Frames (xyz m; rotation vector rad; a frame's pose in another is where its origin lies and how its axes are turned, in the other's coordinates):
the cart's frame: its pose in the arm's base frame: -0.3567 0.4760 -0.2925 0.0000 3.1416 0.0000
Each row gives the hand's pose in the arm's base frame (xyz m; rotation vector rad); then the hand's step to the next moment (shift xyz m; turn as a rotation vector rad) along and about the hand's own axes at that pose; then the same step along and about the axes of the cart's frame.
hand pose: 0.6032 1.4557 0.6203 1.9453 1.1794 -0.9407
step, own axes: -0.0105 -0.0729 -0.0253 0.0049 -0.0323 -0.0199
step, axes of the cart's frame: 0.0641 0.0432 -0.0094 0.0232 0.0304 -0.0007
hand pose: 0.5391 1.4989 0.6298 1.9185 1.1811 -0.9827
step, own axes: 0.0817 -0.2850 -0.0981 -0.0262 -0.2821 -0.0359
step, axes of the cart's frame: 0.2121 0.2197 0.0652 0.2581 0.1222 0.0028
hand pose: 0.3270 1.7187 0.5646 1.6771 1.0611 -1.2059
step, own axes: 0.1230 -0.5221 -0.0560 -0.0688 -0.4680 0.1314
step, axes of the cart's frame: 0.4474 0.2465 0.1729 0.4899 0.0212 0.0238
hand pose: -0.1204 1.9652 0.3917 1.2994 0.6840 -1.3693
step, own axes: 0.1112 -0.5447 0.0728 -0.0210 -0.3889 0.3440
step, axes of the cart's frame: 0.5115 0.0400 0.2261 0.4759 -0.2087 -0.0024
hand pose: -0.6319 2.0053 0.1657 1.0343 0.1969 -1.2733
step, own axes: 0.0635 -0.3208 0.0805 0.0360 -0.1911 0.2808
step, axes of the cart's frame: 0.2830 -0.0807 0.1638 0.2630 -0.2152 -0.0342
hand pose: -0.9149 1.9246 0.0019 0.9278 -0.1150 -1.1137
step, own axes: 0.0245 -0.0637 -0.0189 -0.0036 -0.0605 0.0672
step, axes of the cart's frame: 0.0243 -0.0165 0.0644 0.0793 -0.0435 -0.0023
